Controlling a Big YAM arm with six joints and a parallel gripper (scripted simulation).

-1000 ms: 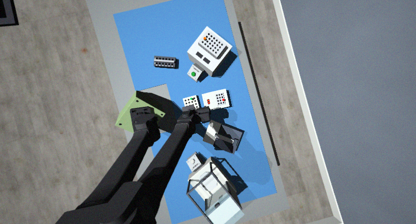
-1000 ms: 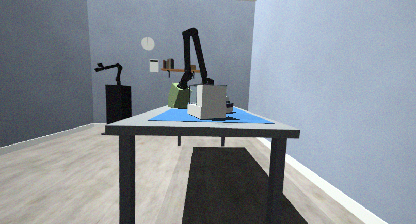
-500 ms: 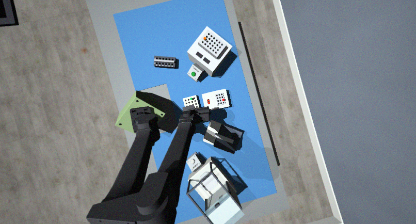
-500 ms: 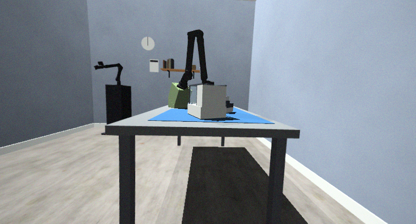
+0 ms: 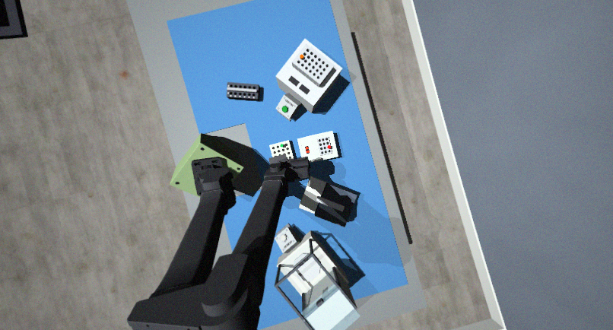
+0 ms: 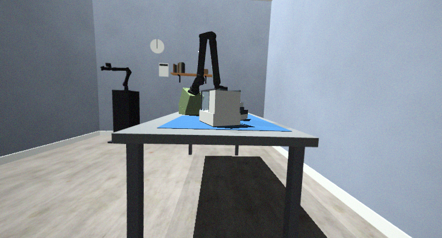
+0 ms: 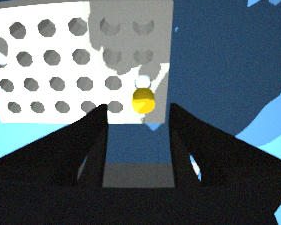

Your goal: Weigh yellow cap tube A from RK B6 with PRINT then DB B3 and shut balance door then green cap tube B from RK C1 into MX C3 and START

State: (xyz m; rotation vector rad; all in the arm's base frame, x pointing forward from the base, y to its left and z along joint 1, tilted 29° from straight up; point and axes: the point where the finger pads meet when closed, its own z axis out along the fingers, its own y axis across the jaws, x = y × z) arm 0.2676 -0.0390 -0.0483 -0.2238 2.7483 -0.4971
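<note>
My hand is 5 cm to the right of the white rack RK, 5 cm above it and 1 cm short of it. From my hand the other things lie so: dry block DB 16 cm ahead, 6 cm to the left, 4 cm below; then mixer's green start key 24 cm to the left, 5 cm ahead; then spectrophotometer SP 17 cm to the right, 16 cm ahead.
</note>
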